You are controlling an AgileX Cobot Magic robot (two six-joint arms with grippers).
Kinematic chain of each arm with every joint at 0, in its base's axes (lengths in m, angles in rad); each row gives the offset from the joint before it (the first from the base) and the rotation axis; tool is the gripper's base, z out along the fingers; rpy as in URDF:
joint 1: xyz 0 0 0.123 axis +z
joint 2: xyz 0 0 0 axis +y
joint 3: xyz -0.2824 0 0.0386 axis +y
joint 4: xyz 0.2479 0 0.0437 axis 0.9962 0 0.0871
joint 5: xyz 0 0 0 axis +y
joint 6: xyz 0.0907 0 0.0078 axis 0.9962 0 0.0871
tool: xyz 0 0 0 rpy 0 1.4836 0
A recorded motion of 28 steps. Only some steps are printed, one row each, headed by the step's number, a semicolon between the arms.
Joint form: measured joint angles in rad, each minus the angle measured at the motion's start. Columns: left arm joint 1, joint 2, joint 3, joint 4, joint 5, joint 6; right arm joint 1, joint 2, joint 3, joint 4, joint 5, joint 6.
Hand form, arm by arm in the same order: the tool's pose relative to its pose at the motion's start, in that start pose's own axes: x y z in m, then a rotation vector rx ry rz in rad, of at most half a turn. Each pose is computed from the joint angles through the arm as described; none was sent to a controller.
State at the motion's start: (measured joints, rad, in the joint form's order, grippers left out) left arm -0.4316 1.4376 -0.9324 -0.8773 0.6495 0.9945; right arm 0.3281 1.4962 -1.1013 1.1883 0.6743 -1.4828
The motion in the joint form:
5: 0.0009 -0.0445 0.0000 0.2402 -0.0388 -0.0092; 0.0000 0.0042 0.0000 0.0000 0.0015 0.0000
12: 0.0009 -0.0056 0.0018 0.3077 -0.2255 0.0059; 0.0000 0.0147 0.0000 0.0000 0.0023 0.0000
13: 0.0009 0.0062 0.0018 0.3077 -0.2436 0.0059; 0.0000 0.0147 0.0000 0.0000 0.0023 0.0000
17: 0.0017 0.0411 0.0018 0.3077 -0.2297 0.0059; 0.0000 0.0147 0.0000 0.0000 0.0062 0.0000
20: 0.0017 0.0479 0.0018 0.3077 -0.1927 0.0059; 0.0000 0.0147 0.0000 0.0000 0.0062 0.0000
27: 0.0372 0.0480 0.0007 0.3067 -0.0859 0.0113; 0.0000 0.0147 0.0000 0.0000 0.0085 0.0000
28: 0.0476 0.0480 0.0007 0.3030 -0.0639 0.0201; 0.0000 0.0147 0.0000 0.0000 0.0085 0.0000
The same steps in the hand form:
5: 0.0031 0.0055 -0.0133 -0.1241 0.0586 0.2023; 0.0010 -0.0004 0.0012 -0.0028 0.0033 0.0024
12: -0.0024 0.0240 -0.0048 -0.2754 0.0077 0.2715; 0.0033 -0.0015 0.0040 -0.0068 0.0113 0.0085
13: -0.0022 0.0265 -0.0018 -0.2854 0.0065 0.2690; 0.0033 -0.0015 0.0040 -0.0068 0.0113 0.0085
17: 0.0032 0.0302 0.0082 -0.2641 0.0464 0.2552; 0.0034 -0.0012 0.0040 -0.0107 0.0116 0.0085
20: 0.0066 0.0288 0.0106 -0.2334 0.0761 0.2493; 0.0034 -0.0012 0.0040 -0.0107 0.0116 0.0085
27: 0.0150 0.0317 0.0067 -0.1749 0.1410 0.2173; 0.0034 -0.0010 0.0040 -0.0130 0.0118 0.0086
28: 0.0168 0.0329 0.0055 -0.1630 0.1528 0.2129; 0.0034 -0.0010 0.0040 -0.0130 0.0118 0.0086

